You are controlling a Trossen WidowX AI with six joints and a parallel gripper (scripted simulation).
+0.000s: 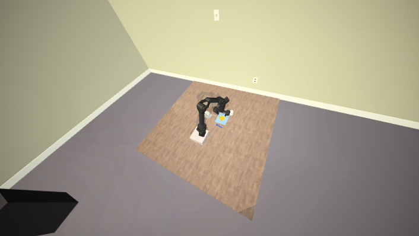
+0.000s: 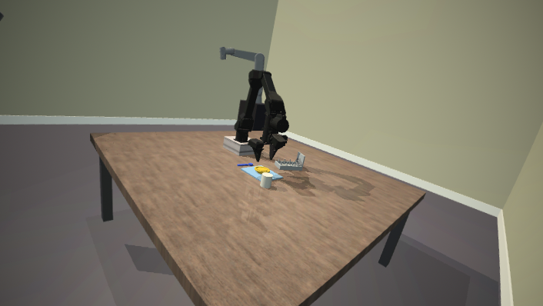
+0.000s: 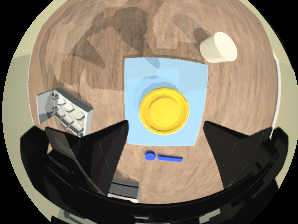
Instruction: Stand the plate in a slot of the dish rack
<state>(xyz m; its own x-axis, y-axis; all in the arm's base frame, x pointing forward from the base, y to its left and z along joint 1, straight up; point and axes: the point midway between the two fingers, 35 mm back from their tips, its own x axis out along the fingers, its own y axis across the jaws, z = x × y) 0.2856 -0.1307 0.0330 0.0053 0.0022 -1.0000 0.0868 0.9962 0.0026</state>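
Now: the yellow plate 5 cm below my gripper tip. Round my gripper tip: light blue mat (6 cm below); blue utensil (11 cm behind, 1 cm to the left, 6 cm below); cream cup (10 cm ahead, 9 cm to the right, 4 cm below).
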